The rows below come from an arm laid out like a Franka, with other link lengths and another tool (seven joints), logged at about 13 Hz.
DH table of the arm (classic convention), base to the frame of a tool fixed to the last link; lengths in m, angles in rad. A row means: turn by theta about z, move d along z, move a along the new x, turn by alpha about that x. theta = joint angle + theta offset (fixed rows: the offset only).
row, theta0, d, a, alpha
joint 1, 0, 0.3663, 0, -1.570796
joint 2, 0, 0, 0, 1.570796
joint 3, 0, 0.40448, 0.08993, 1.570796
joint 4, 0, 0, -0.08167, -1.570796
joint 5, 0, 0.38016, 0, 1.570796
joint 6, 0, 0, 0.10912, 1.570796
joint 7, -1.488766, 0.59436, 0.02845, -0.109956
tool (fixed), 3.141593, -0.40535, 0, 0
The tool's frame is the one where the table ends.
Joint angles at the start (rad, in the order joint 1, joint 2, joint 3, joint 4, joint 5, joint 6, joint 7):
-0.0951 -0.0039 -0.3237 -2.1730 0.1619 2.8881 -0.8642
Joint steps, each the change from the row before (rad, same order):
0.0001 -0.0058 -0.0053 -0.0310 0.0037 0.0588 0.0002
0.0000 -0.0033 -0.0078 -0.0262 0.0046 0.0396 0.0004
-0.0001 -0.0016 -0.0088 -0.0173 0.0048 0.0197 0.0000
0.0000 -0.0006 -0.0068 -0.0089 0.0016 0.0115 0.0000
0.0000 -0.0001 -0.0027 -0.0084 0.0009 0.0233 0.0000
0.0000 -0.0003 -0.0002 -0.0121 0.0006 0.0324 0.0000
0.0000 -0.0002 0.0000 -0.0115 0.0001 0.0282 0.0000
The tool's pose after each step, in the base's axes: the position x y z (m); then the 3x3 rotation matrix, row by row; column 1 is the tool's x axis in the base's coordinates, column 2 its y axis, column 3 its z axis. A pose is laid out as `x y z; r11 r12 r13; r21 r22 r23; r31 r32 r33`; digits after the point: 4 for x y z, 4 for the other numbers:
0.5536 -0.2660 0.5135; 0.0664 -0.6924 0.7185; -0.9241 -0.3142 -0.2174; 0.3763 -0.6495 -0.6607
0.5477 -0.2702 0.5083; 0.0458 -0.6876 0.7246; -0.9230 -0.3066 -0.2326; 0.3822 -0.6581 -0.6487
0.5423 -0.2746 0.5034; 0.0308 -0.6892 0.7239; -0.9238 -0.2962 -0.2427; 0.3817 -0.6612 -0.6458
0.5389 -0.2781 0.5010; 0.0211 -0.6901 0.7234; -0.9236 -0.2904 -0.2501; 0.3827 -0.6629 -0.6435
0.5377 -0.2803 0.5007; 0.0102 -0.6838 0.7296; -0.9207 -0.2912 -0.2600; 0.3902 -0.6691 -0.6325
0.5367 -0.2812 0.5002; -0.0011 -0.6740 0.7387; -0.9162 -0.2954 -0.2709; 0.4008 -0.6770 -0.6172
0.5357 -0.2818 0.4993; -0.0102 -0.6661 0.7458; -0.9121 -0.2995 -0.2799; 0.4098 -0.6831 -0.6045

